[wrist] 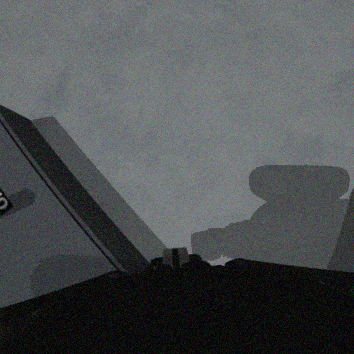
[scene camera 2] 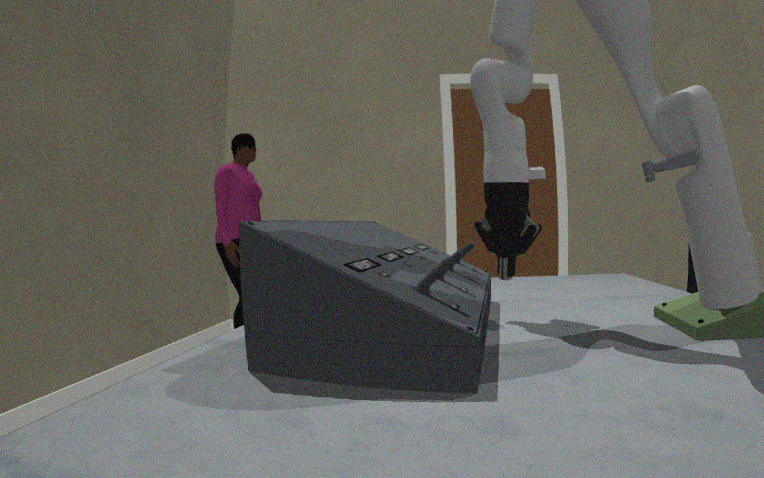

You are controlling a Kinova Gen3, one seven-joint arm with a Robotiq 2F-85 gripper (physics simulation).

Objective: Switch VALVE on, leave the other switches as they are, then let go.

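Seen in the pictures: gripper, between the fingertips: [wrist: 175, 264] [scene camera 2: 506, 279]; arm's base, origin of its link: [scene camera 2: 728, 298].
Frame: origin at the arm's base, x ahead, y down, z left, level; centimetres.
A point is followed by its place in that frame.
A dark grey sloped switch console [scene camera 2: 360, 321] @(x 56.4, y -2.9, z 7.8 cm) [wrist: 65, 225] @(x 34.7, y -2.2, z -25.6 cm) stands on the floor. A long grey switch lever [scene camera 2: 445, 268] @(x 47.4, y -7.4, z 4.0 cm) sticks up from its slope towards the arm; other levers are partly hidden behind it. Small framed labels, the nearest a label plate [scene camera 2: 361, 264] @(x 56.3, y -7.8, z 1.0 cm), are too blurred to read, so I cannot tell which switch is VALVE. Part of a black label [wrist: 3, 202] @(x 35.5, y -3.2, z -29.8 cm) shows at the left edge of the wrist view. My gripper [scene camera 2: 506, 275] @(x 32.9, y -2.8, z -18.3 cm) [wrist: 175, 264] @(x 32.9, y -2.8, z -18.3 cm) is shut and empty, pointing down beyond the console's low edge, apart from the levers.
A person in a pink top [scene camera 2: 239, 194] stands behind the console at the left. A brown door [scene camera 2: 465, 169] is in the back wall behind the arm. The arm's green base [scene camera 2: 684, 315] @(x 8.1, y 2.1, z -1.5 cm) stands at the right. The arm's shadow [wrist: 300, 220] @(x 26.0, y 4.2, z -10.1 cm) lies right of the console.
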